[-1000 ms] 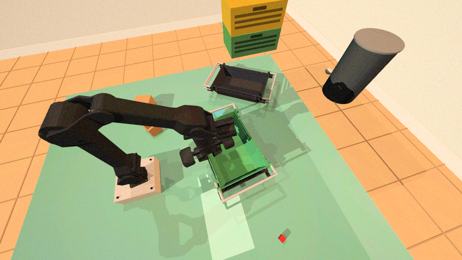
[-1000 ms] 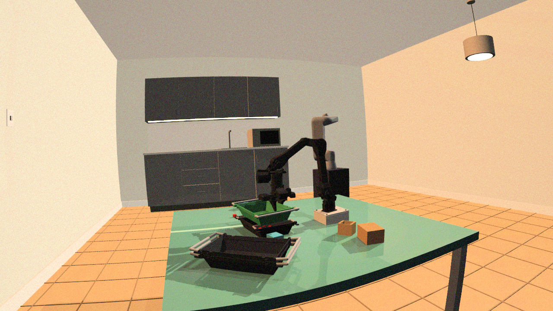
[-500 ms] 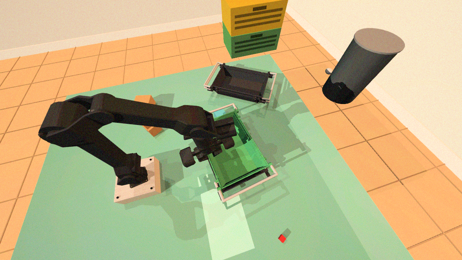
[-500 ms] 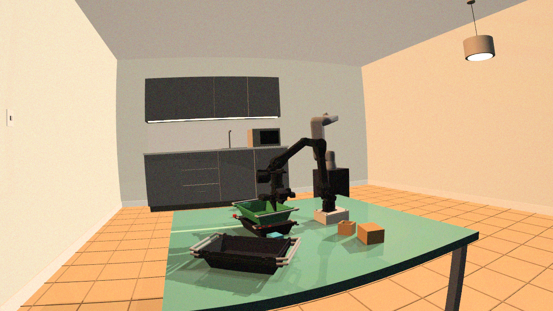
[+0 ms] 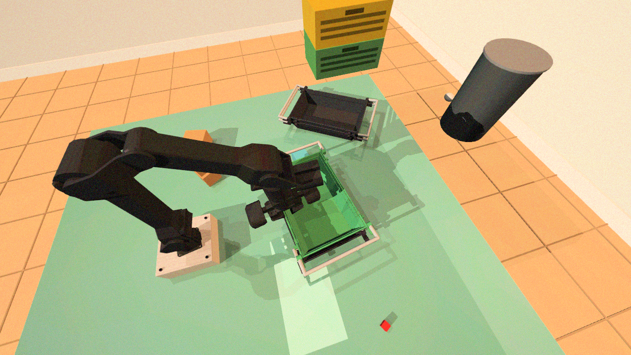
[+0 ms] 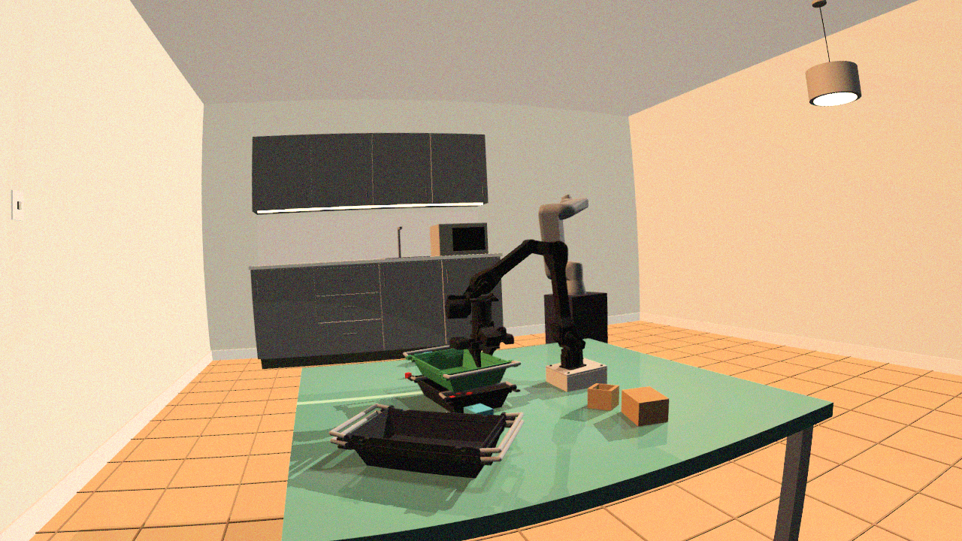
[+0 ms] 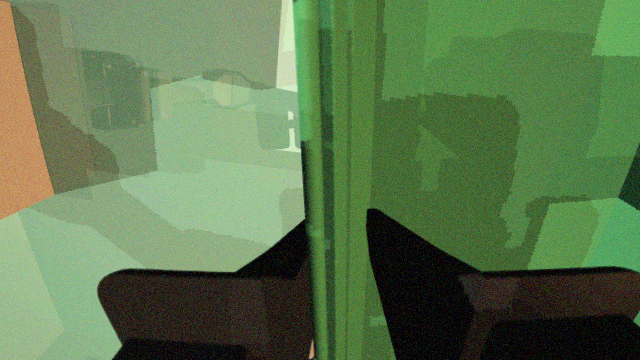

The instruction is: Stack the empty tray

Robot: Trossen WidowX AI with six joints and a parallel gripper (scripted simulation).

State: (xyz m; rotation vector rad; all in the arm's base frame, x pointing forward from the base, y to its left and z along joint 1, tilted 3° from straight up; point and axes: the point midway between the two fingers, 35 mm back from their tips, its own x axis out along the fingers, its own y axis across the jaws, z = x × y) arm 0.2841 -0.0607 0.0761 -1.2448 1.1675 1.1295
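Now: gripper tip 80 mm short of the green tray and 30 mm below it.
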